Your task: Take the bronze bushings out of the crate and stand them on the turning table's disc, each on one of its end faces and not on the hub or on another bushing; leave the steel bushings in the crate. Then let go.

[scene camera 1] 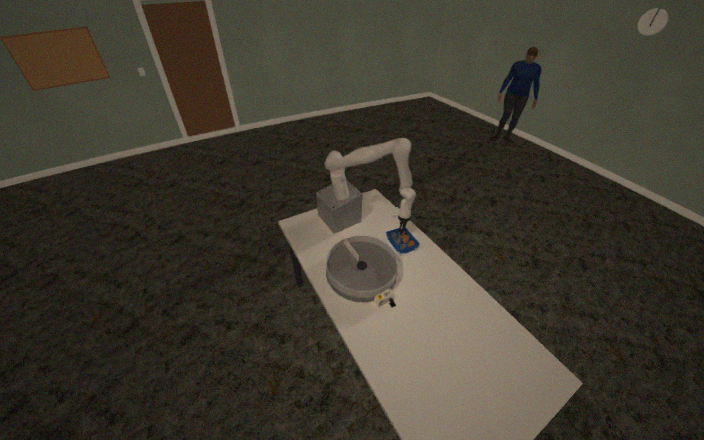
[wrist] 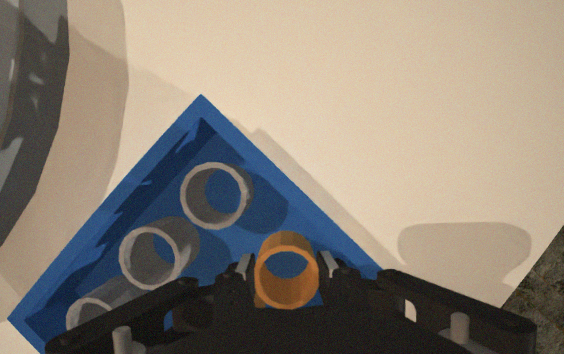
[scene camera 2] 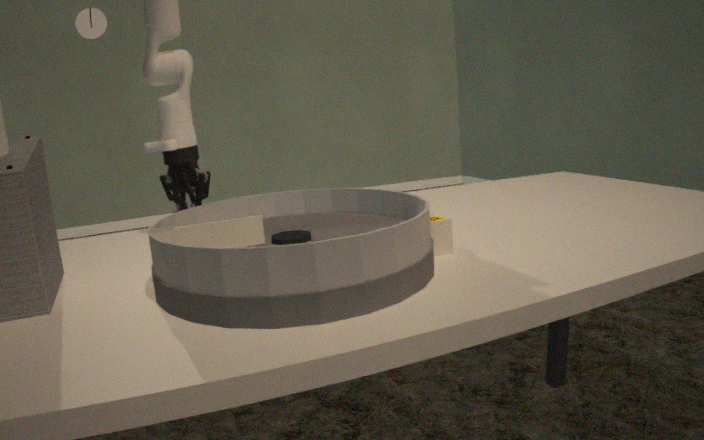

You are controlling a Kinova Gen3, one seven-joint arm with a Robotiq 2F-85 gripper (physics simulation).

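Places are measured from the arm's base along level axes (x ahead, y left, z up), in millimetres.
Pixels of known places: gripper, between the fingertips: (scene camera 1: 401, 233) (wrist: 286, 268); arm's base, origin of its link: (scene camera 1: 342, 195).
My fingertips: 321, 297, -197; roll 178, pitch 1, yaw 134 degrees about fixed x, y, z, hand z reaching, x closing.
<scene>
For each thing: its top centre in the pictures, then the offset to it from my fingertips, as dx, dy, dz. "spot": a spot on its surface instead.
- bronze bushing, centre of its top: (wrist: 286, 278) +2, +2, +9
- turning table's grey disc, centre of its top: (scene camera 2: 291, 234) (scene camera 1: 361, 265) +146, -386, +27
- dark hub, centre of its top: (scene camera 2: 291, 234) (scene camera 1: 361, 265) +146, -386, +27
- pale bar, a spot on its surface: (scene camera 2: 223, 233) (scene camera 1: 352, 251) spot: +43, -397, +45
- small white box, centre of its top: (scene camera 2: 425, 215) (scene camera 1: 384, 295) +379, -371, +24
My gripper (scene camera 1: 402, 231) (scene camera 2: 187, 206) (wrist: 286, 268) is shut on a bronze bushing (wrist: 287, 291), which is upright between the fingertips at the blue crate (scene camera 1: 415, 244) (wrist: 201, 106). I cannot tell if it still touches the crate floor. A sliver of orange beside the left fingertip in the wrist view may be another bronze bushing, mostly hidden. Three steel bushings (wrist: 197, 200) (wrist: 135, 257) (wrist: 90, 311) stand in the crate to the left. The turning table's grey disc (scene camera 1: 373, 281) (scene camera 2: 342, 223) carries a dark hub (scene camera 1: 361, 265) (scene camera 2: 291, 237); I see no bushing on the disc.
A raised wall (scene camera 2: 301, 269) rings the disc. A pale bar (scene camera 1: 351, 250) (scene camera 2: 223, 233) reaches from that wall towards the hub. A small white box (scene camera 1: 384, 297) (scene camera 2: 442, 237) with a yellow button stands beside the turning table. The arm's grey pedestal (scene camera 1: 340, 212) (scene camera 2: 25, 243) is nearby. A person (scene camera 1: 521, 77) stands far off.
</scene>
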